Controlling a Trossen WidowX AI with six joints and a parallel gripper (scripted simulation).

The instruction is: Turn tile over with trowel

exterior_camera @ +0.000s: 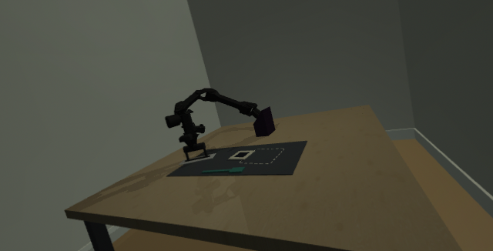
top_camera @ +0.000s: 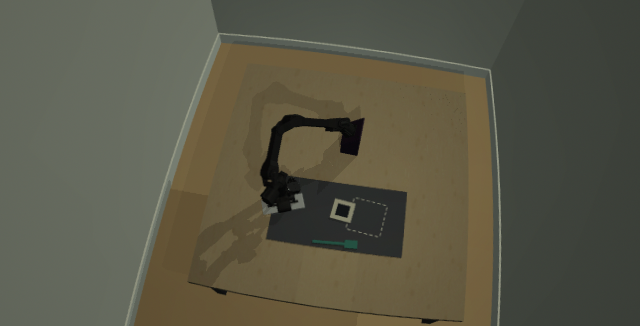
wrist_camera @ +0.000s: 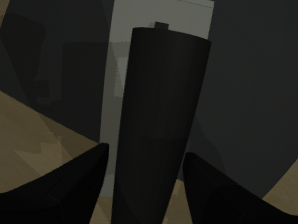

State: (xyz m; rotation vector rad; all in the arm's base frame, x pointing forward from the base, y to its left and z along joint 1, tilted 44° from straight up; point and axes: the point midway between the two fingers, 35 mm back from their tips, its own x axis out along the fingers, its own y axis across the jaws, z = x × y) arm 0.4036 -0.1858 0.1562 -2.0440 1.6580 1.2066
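Right now my gripper tip is 1 cm past the grey flat-bladed trowel, 2 cm to the right of it and 3 cm above it. Round my gripper tip: small green trowel: 13 cm ahead, 31 cm to the left, 6 cm below; dark mat: 27 cm to the left, 8 cm below; tile: 3 cm behind, 29 cm to the left, 6 cm below.
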